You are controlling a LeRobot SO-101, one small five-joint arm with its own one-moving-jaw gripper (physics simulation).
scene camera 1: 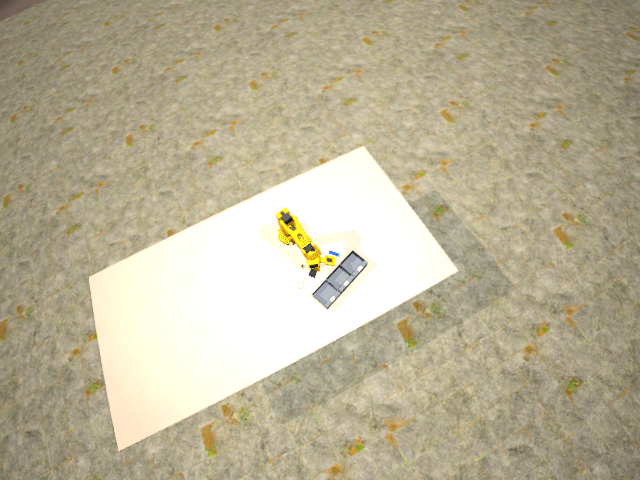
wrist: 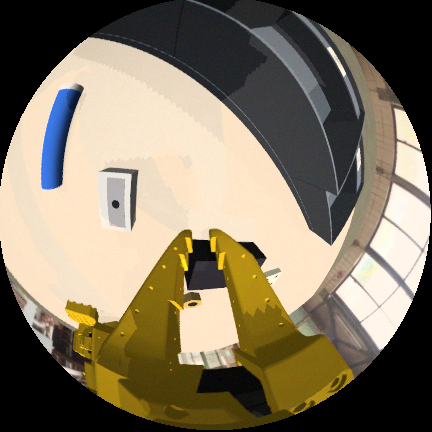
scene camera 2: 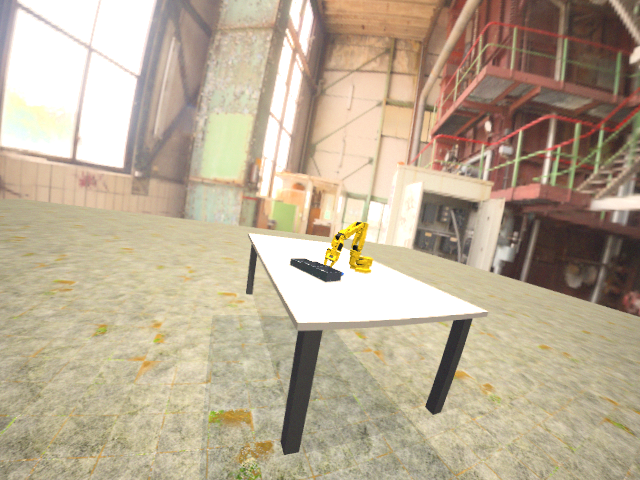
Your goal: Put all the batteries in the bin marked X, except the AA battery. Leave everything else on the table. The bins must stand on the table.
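A row of three joined dark bins stands on the table; no X mark is legible. A blue cylindrical battery with a silver end lies on its side between arm and bins; its size is unclear. A black block is at the jaws, its type unreadable. My gripper is shut on the black block, low beside the bins. The moving jaw hides part of it. Whether the block touches the table is unclear.
In the wrist view, a white and grey block with a black dot stands left of the jaws. A hex nut lies below the black block, and a white domino lies partly hidden behind the right jaw. All are on the white table.
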